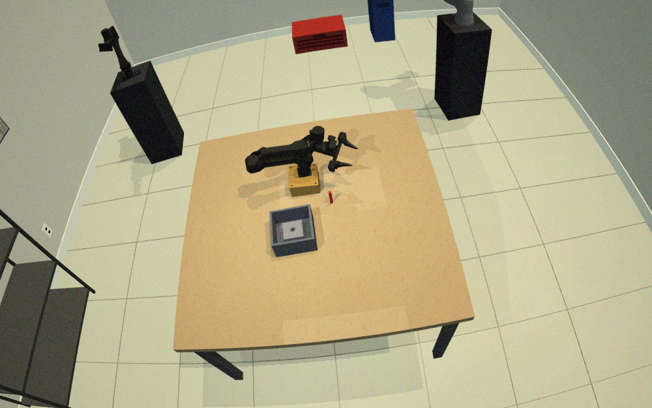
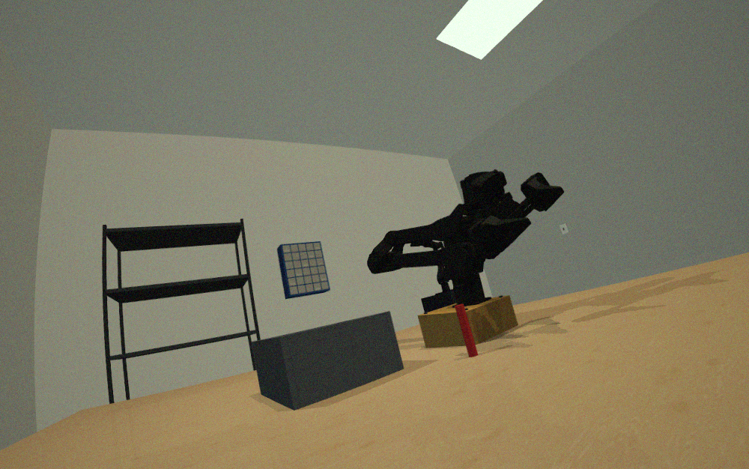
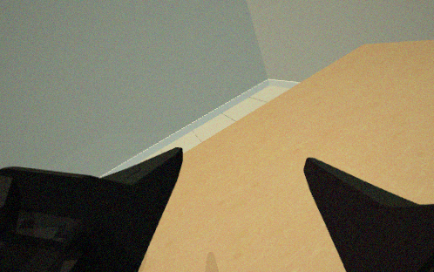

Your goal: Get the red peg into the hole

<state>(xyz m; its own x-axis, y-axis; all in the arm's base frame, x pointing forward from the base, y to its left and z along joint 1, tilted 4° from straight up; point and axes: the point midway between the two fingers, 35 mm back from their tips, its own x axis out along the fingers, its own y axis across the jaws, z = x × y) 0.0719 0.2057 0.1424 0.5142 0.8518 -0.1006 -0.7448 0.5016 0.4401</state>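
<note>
Right now my gripper tip is 150 mm to the left of the red peg, 150 mm above it and 80 mm short of it. The rest, counted from my gripper tip: dark grey box (350 mm to the right, 220 mm ahead, 160 mm below); light grey plate (350 mm to the right, 220 mm ahead, 140 mm below).
</note>
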